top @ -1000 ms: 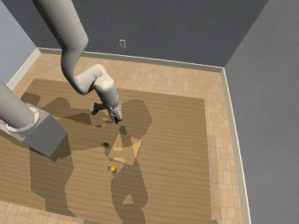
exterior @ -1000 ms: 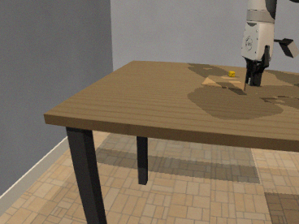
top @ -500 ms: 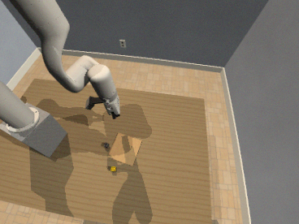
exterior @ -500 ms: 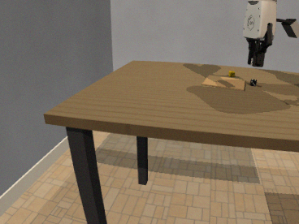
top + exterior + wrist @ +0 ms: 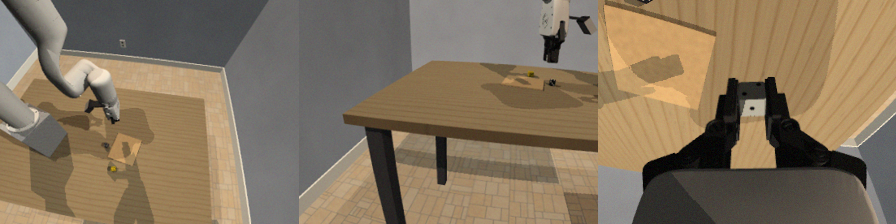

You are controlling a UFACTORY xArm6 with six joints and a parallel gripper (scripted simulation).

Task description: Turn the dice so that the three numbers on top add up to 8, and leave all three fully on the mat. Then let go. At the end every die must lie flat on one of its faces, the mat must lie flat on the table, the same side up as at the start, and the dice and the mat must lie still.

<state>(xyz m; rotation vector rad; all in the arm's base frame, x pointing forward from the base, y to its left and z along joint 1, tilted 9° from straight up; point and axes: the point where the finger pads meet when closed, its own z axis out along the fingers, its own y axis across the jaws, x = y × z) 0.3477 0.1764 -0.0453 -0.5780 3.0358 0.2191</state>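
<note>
My hand is 130 mm to the left of the black die, 110 mm above it and 20 mm past it. Round my hand: tan mat 120 mm below, 110 mm to the right, 80 mm ahead; then white die 10 mm below; then yellow die 230 mm to the right, 110 mm below, 60 mm ahead.
</note>
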